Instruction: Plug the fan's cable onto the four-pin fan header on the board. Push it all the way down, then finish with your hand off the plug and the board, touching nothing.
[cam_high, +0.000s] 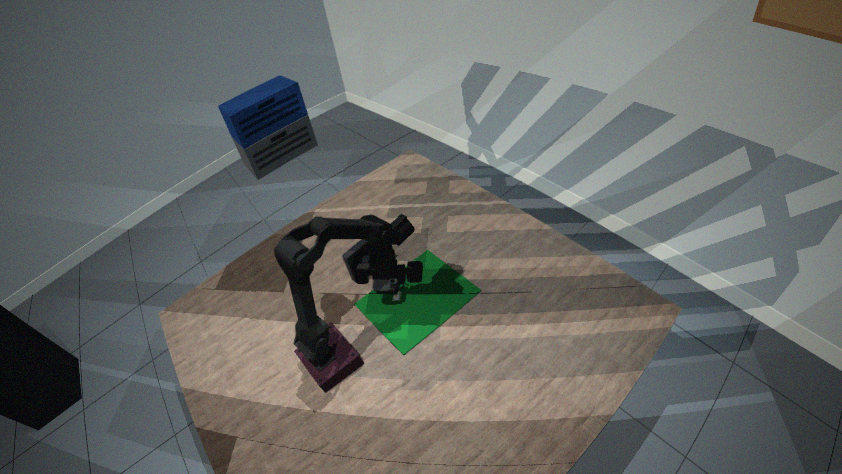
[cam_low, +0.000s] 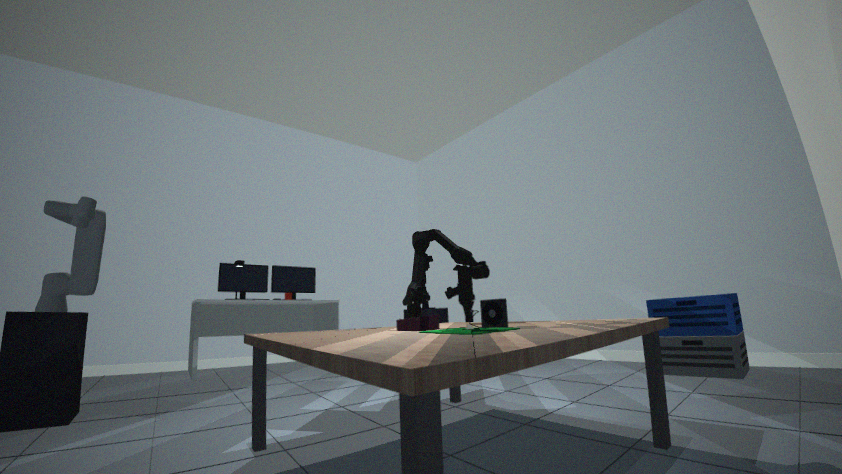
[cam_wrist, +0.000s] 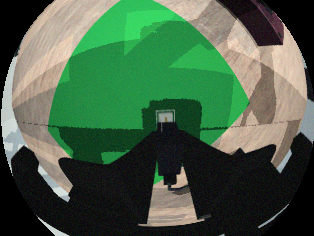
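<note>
The black plug lies 10 mm to the left of my gripper tip, 10 mm ahead of it and 10 mm above it. Round my gripper tip: black fan (150 mm to the left, 20 mm above, 10 mm ahead); green board (60 mm below, 40 mm to the right, 40 mm ahead).
</note>
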